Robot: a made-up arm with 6 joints.
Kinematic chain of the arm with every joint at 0, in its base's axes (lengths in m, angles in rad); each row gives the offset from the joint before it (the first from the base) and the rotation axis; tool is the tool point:
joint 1: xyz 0 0 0.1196 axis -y
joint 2: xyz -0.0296 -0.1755 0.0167 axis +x
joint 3: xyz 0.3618 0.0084 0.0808 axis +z
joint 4: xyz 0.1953 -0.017 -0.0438 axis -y
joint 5: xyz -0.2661 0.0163 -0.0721 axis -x
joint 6: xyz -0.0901 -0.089 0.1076 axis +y
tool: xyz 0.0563 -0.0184 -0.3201
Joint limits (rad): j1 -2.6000..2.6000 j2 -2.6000..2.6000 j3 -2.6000..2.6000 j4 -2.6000..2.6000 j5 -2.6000..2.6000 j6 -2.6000..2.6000
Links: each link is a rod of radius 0.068 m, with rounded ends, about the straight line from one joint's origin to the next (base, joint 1, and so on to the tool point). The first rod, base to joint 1, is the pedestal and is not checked.
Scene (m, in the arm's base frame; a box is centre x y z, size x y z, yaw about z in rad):
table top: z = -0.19
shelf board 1: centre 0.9 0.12 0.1 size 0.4 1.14 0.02 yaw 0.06
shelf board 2: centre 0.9 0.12 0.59 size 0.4 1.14 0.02 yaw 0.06
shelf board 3: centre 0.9 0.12 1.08 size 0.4 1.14 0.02 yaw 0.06
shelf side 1: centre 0.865 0.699 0.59 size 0.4 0.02 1 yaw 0.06
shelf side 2: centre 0.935 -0.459 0.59 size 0.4 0.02 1 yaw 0.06
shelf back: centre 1.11 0.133 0.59 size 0.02 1.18 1 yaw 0.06
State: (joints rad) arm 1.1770 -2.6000 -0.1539 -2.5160 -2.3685 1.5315
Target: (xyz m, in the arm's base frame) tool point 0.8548 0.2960 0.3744
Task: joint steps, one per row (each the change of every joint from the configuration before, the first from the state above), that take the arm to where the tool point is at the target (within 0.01 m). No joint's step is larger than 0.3 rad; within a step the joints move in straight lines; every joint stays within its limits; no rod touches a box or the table.
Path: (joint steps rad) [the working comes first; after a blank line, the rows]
Joints at the target: 0.9311 -2.5311 -0.2354 -2.1455 -2.3321 1.6739
Straight joint move there: touches shelf board 2.

1: 0.1931 0.0000 0.0032 0.2050 0.0189 -0.0668
2: 0.1931 0.0000 0.0031 0.2051 0.0189 -0.0668
3: 0.1931 0.0000 0.0032 0.2050 0.0188 -0.0668
4: -0.0167 0.1211 -0.0212 0.2611 0.0121 0.1942
5: -0.0167 0.1212 -0.0212 0.2610 0.0121 0.1942
6: -0.2639 -0.0578 -0.0162 -0.2556 -0.0148 -0.0152
7: -0.2640 -0.0578 -0.0162 -0.2556 -0.0148 -0.0152
8: -0.2639 -0.0578 -0.0162 -0.2555 -0.0148 -0.0152

